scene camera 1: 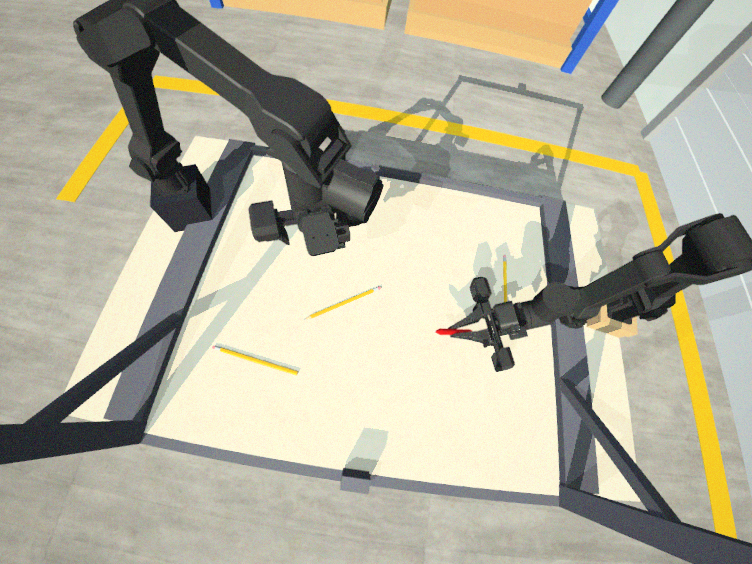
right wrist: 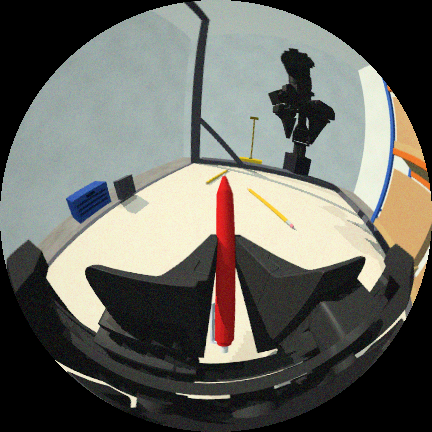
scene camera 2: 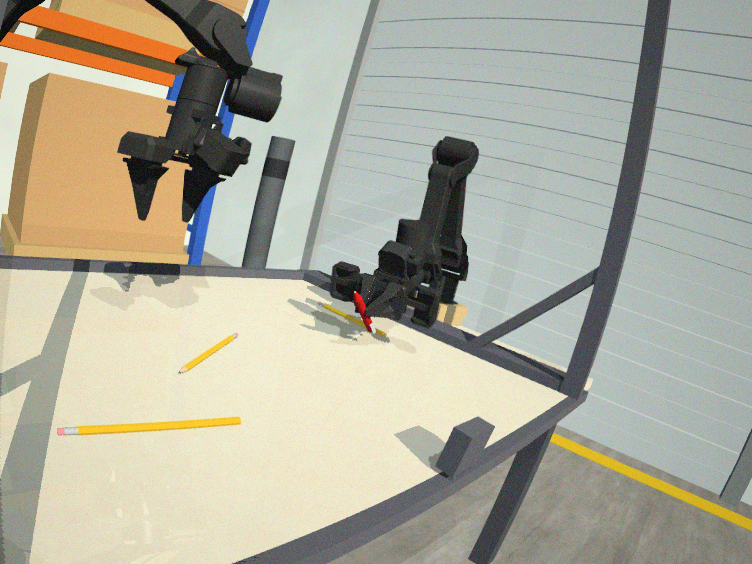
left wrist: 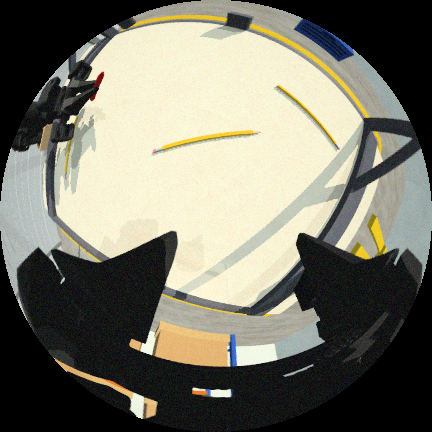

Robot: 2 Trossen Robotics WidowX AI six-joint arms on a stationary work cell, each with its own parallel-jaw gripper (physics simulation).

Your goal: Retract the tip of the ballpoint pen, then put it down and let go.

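Frame: origin at the left arm's base, x back, y right, z up, level; centimetres.
Where they show: left gripper, fingertip midpoint: (right wrist: 297, 140) (scene camera 2: 164, 221) (left wrist: 240, 238); right gripper, fingertip midpoint: (scene camera 1: 449, 332) (right wrist: 224, 240) (scene camera 2: 360, 311) (left wrist: 98, 84); left arm's base at its link origin: (scene camera 1: 173, 184) (right wrist: 297, 154); right arm's base at its link origin: (scene camera 1: 618, 309) (scene camera 2: 440, 299).
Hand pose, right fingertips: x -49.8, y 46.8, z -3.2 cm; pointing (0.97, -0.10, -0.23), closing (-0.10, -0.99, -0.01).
Things, the pixels of their centre, and the offset from my right fingertips.
- red ballpoint pen at the middle of its body: (right wrist: 223, 261) (scene camera 2: 364, 313) (scene camera 1: 454, 332) (left wrist: 95, 87) dy +0.3, dx -1.4, dz -0.5 cm
- yellow pencil at the middle of its body: (scene camera 2: 210, 352) (left wrist: 205, 137) (scene camera 1: 342, 303) (right wrist: 265, 202) dy -13.7, dx +18.7, dz -7.1 cm
- third pencil at the middle of its body: (scene camera 2: 350, 318) (scene camera 1: 505, 288) (left wrist: 68, 147) dy -7.5, dx -21.0, dz -7.1 cm
- dark block at the middle of its body: (scene camera 2: 465, 446) (scene camera 1: 355, 480) (right wrist: 124, 186) dy +20.7, dx +24.9, dz -4.3 cm
The red ballpoint pen (scene camera 1: 445, 331) (scene camera 2: 360, 303) (left wrist: 99, 81) (right wrist: 225, 280) is held above the table. Its cone end points up and away from the right wrist, and no metal point shows beyond the cone in the right wrist view. A pale button shows at its near, lower end, with a clip along one side. My right gripper (scene camera 1: 455, 332) (scene camera 2: 368, 312) (right wrist: 224, 240) is shut on the pen's middle. My left gripper (scene camera 2: 164, 219) (left wrist: 240, 238) (right wrist: 297, 140) is open and empty, high above the table; its fingertips are hidden in scene camera 1.
One yellow pencil (scene camera 1: 343, 302) (scene camera 2: 208, 353) (left wrist: 210, 137) lies mid-table. Another pencil (scene camera 1: 258, 359) (scene camera 2: 157, 424) lies at lower left in scene camera 1. A third pencil (scene camera 1: 505, 273) (scene camera 2: 340, 312) lies beside the right gripper. A dark block (scene camera 1: 355, 479) (scene camera 2: 464, 448) stands on the table edge.
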